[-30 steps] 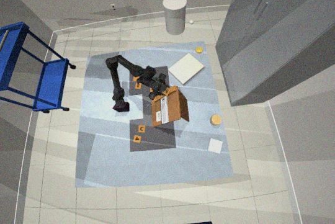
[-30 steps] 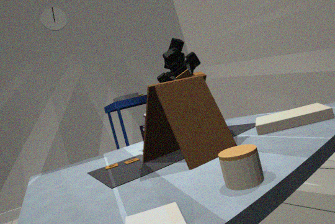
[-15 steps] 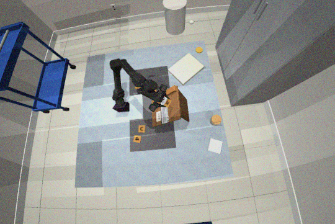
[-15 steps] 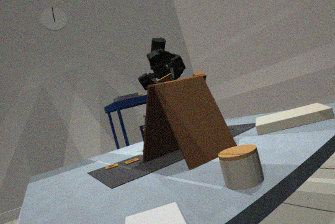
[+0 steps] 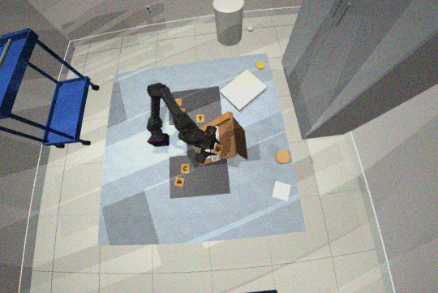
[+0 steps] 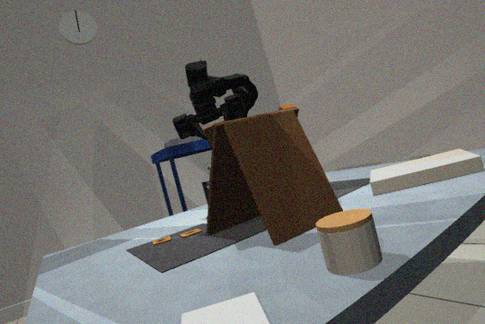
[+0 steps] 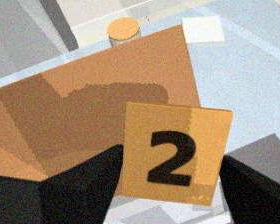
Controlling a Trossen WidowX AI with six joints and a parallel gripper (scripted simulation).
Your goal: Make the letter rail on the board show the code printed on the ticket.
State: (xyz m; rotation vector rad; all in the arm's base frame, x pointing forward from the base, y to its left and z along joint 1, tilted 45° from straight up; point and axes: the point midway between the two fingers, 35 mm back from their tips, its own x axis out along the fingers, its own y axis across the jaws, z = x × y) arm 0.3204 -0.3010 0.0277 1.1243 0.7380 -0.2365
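Right now my gripper tip is 170 mm above the white ticket, 70 mm past it and 40 mm to the right of it. Round my gripper tip: cream slab: 450 mm to the left, 270 mm ahead, 240 mm below; tan-lidded jar: 370 mm ahead, 220 mm below, 90 mm to the right; white card: 320 mm ahead, 290 mm to the right, 250 mm below.
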